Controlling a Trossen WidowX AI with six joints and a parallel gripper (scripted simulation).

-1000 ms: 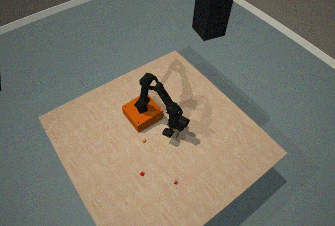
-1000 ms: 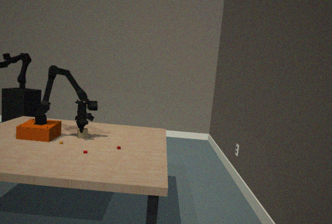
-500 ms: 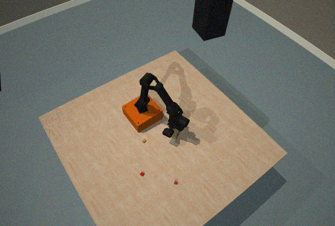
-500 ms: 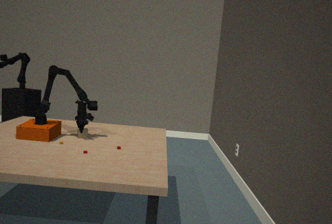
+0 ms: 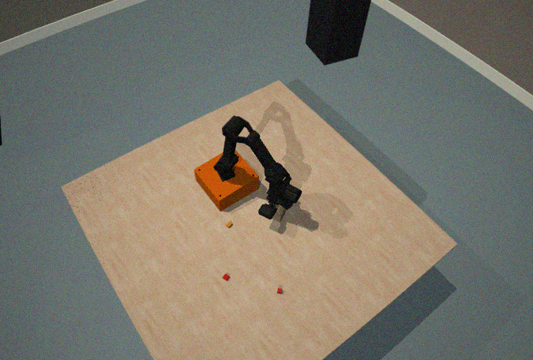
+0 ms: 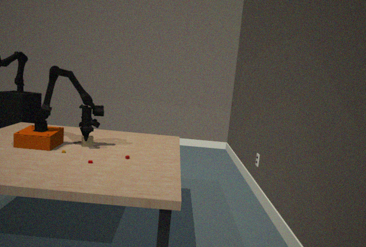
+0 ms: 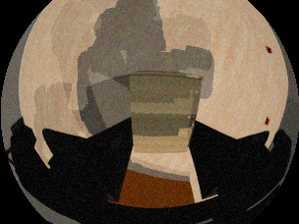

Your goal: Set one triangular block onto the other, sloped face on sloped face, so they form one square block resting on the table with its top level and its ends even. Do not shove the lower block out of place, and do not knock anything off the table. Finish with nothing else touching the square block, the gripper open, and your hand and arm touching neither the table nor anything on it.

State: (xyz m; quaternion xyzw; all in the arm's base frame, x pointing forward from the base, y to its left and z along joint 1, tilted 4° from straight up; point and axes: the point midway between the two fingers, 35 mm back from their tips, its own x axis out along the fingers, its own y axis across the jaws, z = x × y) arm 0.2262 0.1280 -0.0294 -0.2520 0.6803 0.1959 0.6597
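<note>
The triangular block is 10 mm above my gripper tip. Also, from my gripper tip: orange cube 200 mm to the right, 30 mm below, 30 mm behind.
</note>
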